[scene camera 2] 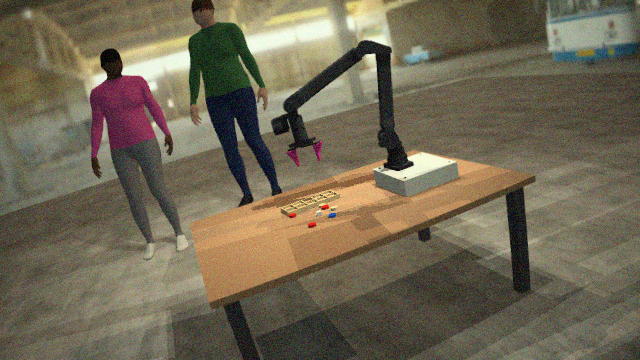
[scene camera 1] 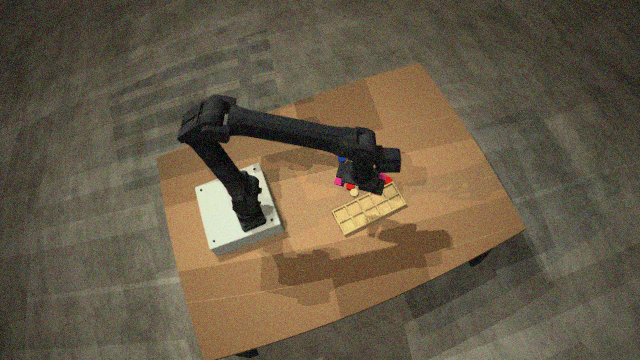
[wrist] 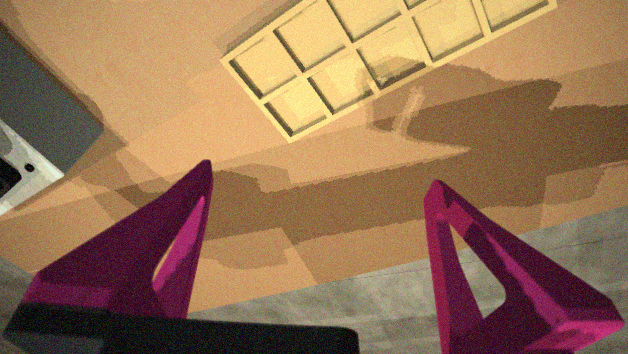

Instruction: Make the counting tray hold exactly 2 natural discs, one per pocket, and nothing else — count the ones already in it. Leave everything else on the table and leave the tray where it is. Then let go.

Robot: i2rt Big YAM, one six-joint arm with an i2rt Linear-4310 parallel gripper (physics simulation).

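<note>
The counting tray is pale wood with two rows of pockets. I see no disc in the pockets that show; the wrist view cuts off its far part. A natural disc lies on the table beside the tray. Scene camera 2 shows a natural disc near the red disc, with another pale edge behind that red disc. My gripper is open and empty, high above the table. In scene camera 1 it hides part of the disc area.
Red discs, a blue disc and a small white piece lie near the tray. The arm's white base stands at one end of the table. Two people stand beyond the table.
</note>
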